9 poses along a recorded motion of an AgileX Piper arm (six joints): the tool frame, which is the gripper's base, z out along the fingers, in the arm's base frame.
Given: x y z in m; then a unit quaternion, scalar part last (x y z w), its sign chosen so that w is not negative.
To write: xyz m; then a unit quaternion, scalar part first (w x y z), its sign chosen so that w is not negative. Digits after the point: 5 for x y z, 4 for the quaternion.
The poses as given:
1: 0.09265, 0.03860, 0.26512, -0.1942, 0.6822, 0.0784, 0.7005
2: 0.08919, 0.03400, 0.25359, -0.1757, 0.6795, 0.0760, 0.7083
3: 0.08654, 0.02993, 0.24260, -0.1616, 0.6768, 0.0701, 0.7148
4: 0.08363, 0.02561, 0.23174, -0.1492, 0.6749, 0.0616, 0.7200
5: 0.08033, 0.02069, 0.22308, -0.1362, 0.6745, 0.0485, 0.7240
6: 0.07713, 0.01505, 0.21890, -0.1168, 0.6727, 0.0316, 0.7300
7: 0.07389, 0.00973, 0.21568, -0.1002, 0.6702, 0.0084, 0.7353
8: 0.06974, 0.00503, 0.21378, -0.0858, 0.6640, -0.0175, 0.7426
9: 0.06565, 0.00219, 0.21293, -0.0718, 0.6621, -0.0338, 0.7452
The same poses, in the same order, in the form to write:
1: 0.09265, 0.03860, 0.26512, 0.7005, -0.1942, 0.6822, 0.0784
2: 0.08919, 0.03400, 0.25359, 0.7083, -0.1757, 0.6795, 0.0760
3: 0.08654, 0.02993, 0.24260, 0.7148, -0.1616, 0.6768, 0.0701
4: 0.08363, 0.02561, 0.23174, 0.7200, -0.1492, 0.6749, 0.0616
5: 0.08033, 0.02069, 0.22308, 0.7240, -0.1362, 0.6745, 0.0485
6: 0.07713, 0.01505, 0.21890, 0.7300, -0.1168, 0.6727, 0.0316
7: 0.07389, 0.00973, 0.21568, 0.7353, -0.1002, 0.6702, 0.0084
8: 0.06974, 0.00503, 0.21378, 0.7426, -0.0858, 0.6640, -0.0175
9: 0.06565, 0.00219, 0.21293, 0.7452, -0.0718, 0.6621, -0.0338
